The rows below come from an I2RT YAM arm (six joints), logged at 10 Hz.
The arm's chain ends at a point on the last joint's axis. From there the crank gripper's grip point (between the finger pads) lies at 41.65 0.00 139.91 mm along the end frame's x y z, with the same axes.
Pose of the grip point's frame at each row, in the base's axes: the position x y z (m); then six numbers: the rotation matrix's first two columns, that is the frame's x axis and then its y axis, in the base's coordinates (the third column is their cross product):
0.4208 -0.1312 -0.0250 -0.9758 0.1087 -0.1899 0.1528 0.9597 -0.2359
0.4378 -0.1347 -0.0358 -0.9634 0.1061 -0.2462 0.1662 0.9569 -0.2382
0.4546 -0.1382 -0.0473 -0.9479 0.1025 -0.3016 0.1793 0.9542 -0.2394
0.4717 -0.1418 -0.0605 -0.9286 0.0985 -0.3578 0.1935 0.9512 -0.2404
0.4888 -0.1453 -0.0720 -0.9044 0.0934 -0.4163 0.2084 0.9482 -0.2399
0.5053 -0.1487 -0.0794 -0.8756 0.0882 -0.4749 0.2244 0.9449 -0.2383
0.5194 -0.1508 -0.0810 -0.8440 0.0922 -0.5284 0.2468 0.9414 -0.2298
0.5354 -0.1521 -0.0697 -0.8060 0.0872 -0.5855 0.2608 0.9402 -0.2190
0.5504 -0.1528 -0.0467 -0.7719 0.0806 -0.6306 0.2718 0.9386 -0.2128
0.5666 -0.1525 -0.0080 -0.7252 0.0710 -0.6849 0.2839 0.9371 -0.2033
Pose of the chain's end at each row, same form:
0.4395 -0.0995 0.1163 -0.9758 0.1087 -0.1899 0.1528 0.9597 -0.2359
0.4485 -0.1013 0.1059 -0.9634 0.1061 -0.2462 0.1662 0.9569 -0.2382
0.4572 -0.1032 0.0944 -0.9479 0.1025 -0.3016 0.1793 0.9542 -0.2394
0.4661 -0.1050 0.0806 -0.9286 0.0985 -0.3578 0.1935 0.9512 -0.2404
0.4744 -0.1067 0.0680 -0.9044 0.0934 -0.4163 0.2084 0.9482 -0.2399
0.4819 -0.1083 0.0589 -0.8756 0.0882 -0.4749 0.2244 0.9449 -0.2383
0.4879 -0.1093 0.0554 -0.8440 0.0922 -0.5284 0.2468 0.9414 -0.2298
0.4946 -0.1097 0.0639 -0.8060 0.0872 -0.5855 0.2608 0.9402 -0.2190
0.5021 -0.1092 0.0840 -0.7719 0.0806 -0.6306 0.2718 0.9386 -0.2128
0.5090 -0.1076 0.1184 -0.7252 0.0710 -0.6849 0.2839 0.9371 -0.2033

